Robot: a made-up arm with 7 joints. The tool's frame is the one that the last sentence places.
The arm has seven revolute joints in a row. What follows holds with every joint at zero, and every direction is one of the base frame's.
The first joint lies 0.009 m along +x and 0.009 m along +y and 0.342 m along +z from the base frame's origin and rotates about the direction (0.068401, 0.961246, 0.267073), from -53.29 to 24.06 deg.
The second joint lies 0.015 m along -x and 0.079 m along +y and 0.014 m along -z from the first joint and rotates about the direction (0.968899, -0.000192, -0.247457), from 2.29 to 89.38 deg.
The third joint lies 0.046 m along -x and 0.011 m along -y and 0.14 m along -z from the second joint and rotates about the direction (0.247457, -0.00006, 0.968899), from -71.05 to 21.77 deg.
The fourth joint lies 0.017 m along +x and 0.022 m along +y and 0.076 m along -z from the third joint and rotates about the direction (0.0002, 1, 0.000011), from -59.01 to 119.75 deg.
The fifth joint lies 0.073 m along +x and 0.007 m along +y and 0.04 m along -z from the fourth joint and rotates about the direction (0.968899, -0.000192, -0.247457), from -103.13 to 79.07 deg.
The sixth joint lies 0.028 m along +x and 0.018 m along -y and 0.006 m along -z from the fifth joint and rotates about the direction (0.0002, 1, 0.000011), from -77.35 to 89.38 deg.
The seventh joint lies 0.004 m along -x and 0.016 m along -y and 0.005 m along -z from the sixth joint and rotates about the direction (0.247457, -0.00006, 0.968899), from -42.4 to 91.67 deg.
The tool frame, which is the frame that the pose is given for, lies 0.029 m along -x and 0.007 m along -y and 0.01 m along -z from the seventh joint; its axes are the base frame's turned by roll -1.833, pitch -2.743 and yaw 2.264 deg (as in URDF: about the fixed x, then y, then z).
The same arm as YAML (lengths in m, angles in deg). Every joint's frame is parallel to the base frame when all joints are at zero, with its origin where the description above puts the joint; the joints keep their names.
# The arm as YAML. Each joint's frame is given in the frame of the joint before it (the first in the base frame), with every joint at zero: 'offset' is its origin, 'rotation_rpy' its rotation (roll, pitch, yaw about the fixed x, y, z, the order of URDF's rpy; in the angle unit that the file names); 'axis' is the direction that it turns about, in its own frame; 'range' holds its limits. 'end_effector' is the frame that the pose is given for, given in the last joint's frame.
length_unit: m
angle_unit: deg
chain:
  - id: joint 1
    offset: [0.009, 0.009, 0.342]
    rotation_rpy: [0.0, 0.0, 0.0]
    axis: [0.068403, 0.961235, 0.26711]
    range: [-53.29, 24.06]
  - id: joint 2
    offset: [-0.015, 0.079, -0.014]
    rotation_rpy: [0.0, 0.0, 0.0]
    axis: [0.968889, -0.0002, -0.247497]
    range: [2.29, 89.38]
  - id: joint 3
    offset: [-0.046, -0.011, -0.14]
    rotation_rpy: [0.0, 0.0, 0.0]
    axis: [0.247497, -0.0001, 0.968889]
    range: [-71.05, 21.77]
  - id: joint 4
    offset: [0.017, 0.022, -0.076]
    rotation_rpy: [0.0, 0.0, 0.0]
    axis: [0.0002, 1.0, 0.0]
    range: [-59.01, 119.75]
  - id: joint 5
    offset: [0.073, 0.007, -0.04]
    rotation_rpy: [0.0, 0.0, 0.0]
    axis: [0.968889, -0.0002, -0.247497]
    range: [-103.13, 79.07]
  - id: joint 6
    offset: [0.028, -0.018, -0.006]
    rotation_rpy: [0.0, 0.0, 0.0]
    axis: [0.0002, 1.0, 0.0]
    range: [-77.35, 89.38]
  - id: joint 7
    offset: [-0.004, -0.016, -0.005]
    rotation_rpy: [0.0, 0.0, 0.0]
    axis: [0.247497, -0.0001, 0.968889]
    range: [-42.4, 91.67]
end_effector:
  offset: [-0.029, -0.007, -0.01]
  rotation_rpy: [-1.83, -2.74, 2.26]

